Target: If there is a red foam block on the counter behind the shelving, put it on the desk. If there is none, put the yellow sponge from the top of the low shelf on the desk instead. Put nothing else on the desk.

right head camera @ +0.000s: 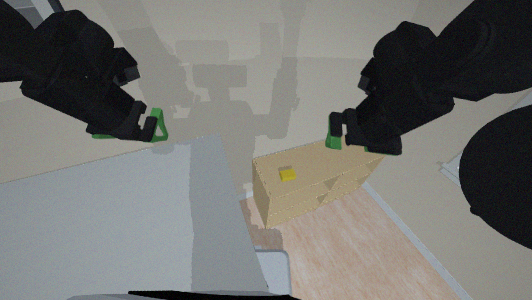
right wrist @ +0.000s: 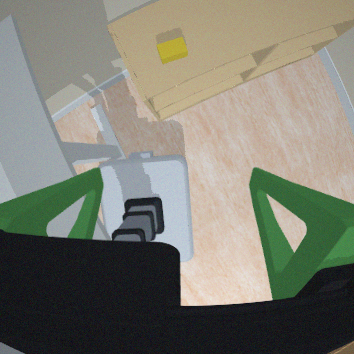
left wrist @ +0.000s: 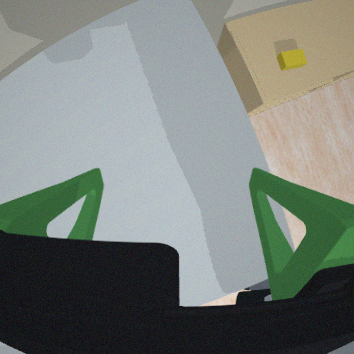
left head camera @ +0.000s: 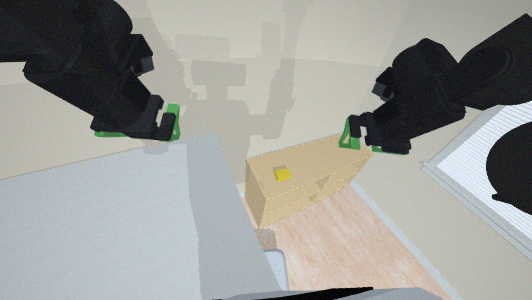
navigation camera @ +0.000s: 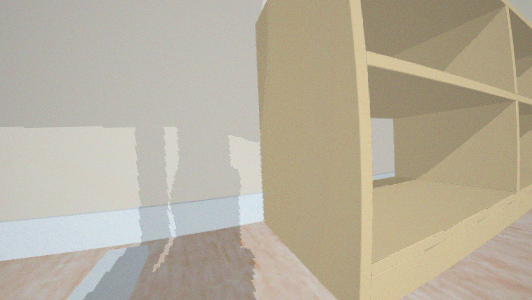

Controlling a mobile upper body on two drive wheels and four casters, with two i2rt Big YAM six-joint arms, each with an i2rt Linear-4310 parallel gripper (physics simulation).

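Places are measured from the left arm's base along level axes (x left, y back, z up), in millimetres.
Where they show: left gripper, fingertip midpoint: (right head camera: 148,136) (left wrist: 175,175) (left head camera: 157,134); right gripper, fingertip midpoint: (right head camera: 346,146) (right wrist: 175,175) (left head camera: 356,146).
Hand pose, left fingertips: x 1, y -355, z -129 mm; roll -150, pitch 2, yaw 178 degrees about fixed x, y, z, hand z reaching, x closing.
After its pixels a point has its place.
The yellow sponge (left head camera: 282,174) {y -725, x -448, z -758 mm} (right head camera: 287,175) {y -719, x -449, z -758 mm} (left wrist: 292,59) {y -726, x -448, z -758 mm} (right wrist: 172,50) {y -725, x -458, z -758 mm} lies on top of the low wooden shelf (left head camera: 310,160) {y -899, x -724, z -803 mm} (right head camera: 320,159) {y -914, x -751, z -803 mm} (left wrist: 325,30) {y -909, x -666, z -803 mm} (right wrist: 240,35) {y -798, x -731, z -803 mm} (navigation camera: 310,125) {y -653, x -291, z -1150 mm}, near its left end. The pale grey desk (left head camera: 100,215) {y -301, x 340, z -463 mm} (right head camera: 100,220) {y -252, x 352, z -463 mm} (left wrist: 150,150) {y -379, x 65, z -463 mm} (right wrist: 30,100) {y -518, x -102, z -463 mm} is left of the shelf. My left gripper (left head camera: 142,134) (right head camera: 131,132) (left wrist: 175,175) {y -355, x 1, z -129 mm} is open above the desk. My right gripper (left head camera: 370,145) (right head camera: 358,145) (right wrist: 175,175) {y -341, x -453, z -134 mm} is open, right of the sponge in the head views. No red foam block or counter shows.
A pale blue-grey seat (left head camera: 276,265) (right head camera: 274,265) (right wrist: 172,210) stands beside the desk, near the shelf's left end. A wall with a pale skirting board (navigation camera: 65,235) {y -723, x 275, z -1371 mm} runs behind the shelf. A white ribbed panel (left head camera: 470,160) {y -514, x -1756, z -376 mm} is at the right.
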